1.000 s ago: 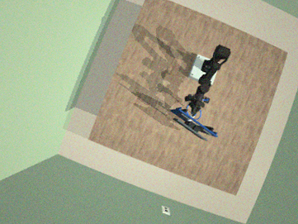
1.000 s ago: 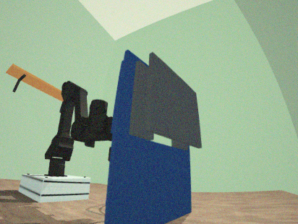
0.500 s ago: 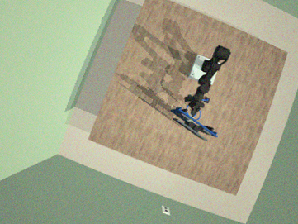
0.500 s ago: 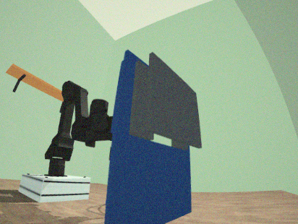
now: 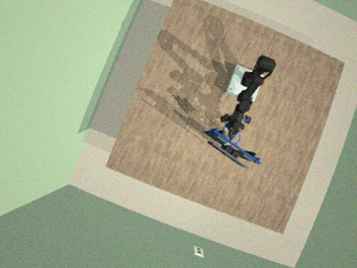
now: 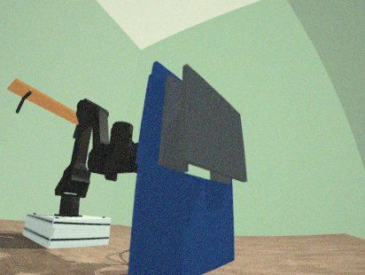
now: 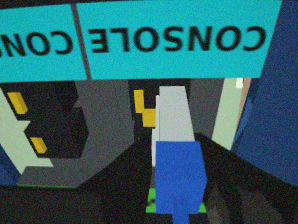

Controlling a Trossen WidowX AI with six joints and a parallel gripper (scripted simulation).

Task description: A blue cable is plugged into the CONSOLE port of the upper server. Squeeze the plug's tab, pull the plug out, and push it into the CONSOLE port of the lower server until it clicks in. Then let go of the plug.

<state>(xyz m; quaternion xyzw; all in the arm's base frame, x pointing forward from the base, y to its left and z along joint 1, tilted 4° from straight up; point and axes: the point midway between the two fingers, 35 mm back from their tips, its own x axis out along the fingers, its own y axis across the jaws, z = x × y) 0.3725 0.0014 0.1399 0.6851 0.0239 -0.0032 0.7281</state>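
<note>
Now: gripper tip right at the blue plug.
</note>
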